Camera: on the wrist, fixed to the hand. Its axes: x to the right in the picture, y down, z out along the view.
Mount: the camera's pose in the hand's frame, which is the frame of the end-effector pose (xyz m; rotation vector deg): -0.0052 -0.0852 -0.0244 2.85 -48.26 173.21
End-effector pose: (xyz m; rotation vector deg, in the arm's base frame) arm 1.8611 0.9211 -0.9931 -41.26 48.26 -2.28
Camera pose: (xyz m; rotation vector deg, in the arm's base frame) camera 1.8612 0.8437 -0.9497 65.36 16.87 150.35
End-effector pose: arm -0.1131 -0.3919 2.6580 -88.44 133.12 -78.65
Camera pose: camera -0.0598 -0.3823 2.7283 78.71 61.30 17.88
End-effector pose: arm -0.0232 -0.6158 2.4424 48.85 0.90 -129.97
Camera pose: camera -0.0593 -0.5426 2.4075 -27.03 -51.51 30.11
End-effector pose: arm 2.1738 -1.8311 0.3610 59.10 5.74 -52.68
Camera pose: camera 2.1193 -1.8252 0.2912 -8.12 -96.64 88.16
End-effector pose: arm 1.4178 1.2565 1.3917 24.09 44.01 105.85
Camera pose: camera 1.4640 1.2655 1.3164 -68.00 38.43 -58.53
